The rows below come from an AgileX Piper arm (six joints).
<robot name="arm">
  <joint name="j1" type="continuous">
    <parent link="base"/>
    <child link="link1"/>
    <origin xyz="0 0 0.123" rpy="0 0 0"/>
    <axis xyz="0 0 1"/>
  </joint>
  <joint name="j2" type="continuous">
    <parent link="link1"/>
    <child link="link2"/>
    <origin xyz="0 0 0" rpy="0 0 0"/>
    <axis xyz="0 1 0"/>
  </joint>
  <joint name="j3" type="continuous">
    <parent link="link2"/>
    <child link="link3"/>
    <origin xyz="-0.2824 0 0.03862" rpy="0 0 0"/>
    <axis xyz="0 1 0"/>
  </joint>
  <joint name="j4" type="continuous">
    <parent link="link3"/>
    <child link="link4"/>
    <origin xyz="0.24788 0 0.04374" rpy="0 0 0"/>
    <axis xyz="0.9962 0 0.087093"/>
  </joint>
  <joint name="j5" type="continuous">
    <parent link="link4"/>
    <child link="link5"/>
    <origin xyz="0 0 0" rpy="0 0 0"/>
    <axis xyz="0 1 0"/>
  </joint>
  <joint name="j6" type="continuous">
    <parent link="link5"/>
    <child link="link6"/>
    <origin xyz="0.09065 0 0.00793" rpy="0 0 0"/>
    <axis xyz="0.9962 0 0.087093"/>
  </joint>
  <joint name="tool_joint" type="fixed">
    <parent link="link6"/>
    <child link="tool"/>
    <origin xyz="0 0 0" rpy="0 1.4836 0"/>
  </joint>
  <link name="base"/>
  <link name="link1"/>
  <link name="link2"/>
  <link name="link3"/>
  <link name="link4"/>
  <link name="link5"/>
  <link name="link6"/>
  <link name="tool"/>
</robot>
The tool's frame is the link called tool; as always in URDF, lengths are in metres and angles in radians. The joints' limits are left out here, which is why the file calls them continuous.
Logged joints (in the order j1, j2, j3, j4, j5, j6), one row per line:
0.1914 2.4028 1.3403 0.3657 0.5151 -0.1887
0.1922 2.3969 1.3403 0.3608 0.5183 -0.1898
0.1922 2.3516 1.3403 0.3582 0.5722 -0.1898
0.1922 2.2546 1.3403 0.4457 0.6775 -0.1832
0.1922 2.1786 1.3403 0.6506 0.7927 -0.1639
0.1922 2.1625 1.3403 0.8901 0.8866 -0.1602
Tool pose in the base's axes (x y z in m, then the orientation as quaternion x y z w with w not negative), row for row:
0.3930 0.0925 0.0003 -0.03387 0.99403 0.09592 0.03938
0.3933 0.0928 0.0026 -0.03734 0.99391 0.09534 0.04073
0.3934 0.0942 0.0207 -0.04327 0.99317 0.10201 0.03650
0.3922 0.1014 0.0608 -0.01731 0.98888 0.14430 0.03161
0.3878 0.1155 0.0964 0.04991 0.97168 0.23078 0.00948
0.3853 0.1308 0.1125 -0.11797 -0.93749 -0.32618 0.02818
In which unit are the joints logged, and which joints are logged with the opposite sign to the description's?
The joints are logged in radians. Opposite sign: j3.
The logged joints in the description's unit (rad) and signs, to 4 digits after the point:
0.1914 2.4028 -1.3403 0.3657 0.5151 -0.1887
0.1922 2.3969 -1.3403 0.3608 0.5183 -0.1898
0.1922 2.3516 -1.3403 0.3582 0.5722 -0.1898
0.1922 2.2546 -1.3403 0.4457 0.6775 -0.1832
0.1922 2.1786 -1.3403 0.6506 0.7927 -0.1639
0.1922 2.1625 -1.3403 0.8901 0.8866 -0.1602

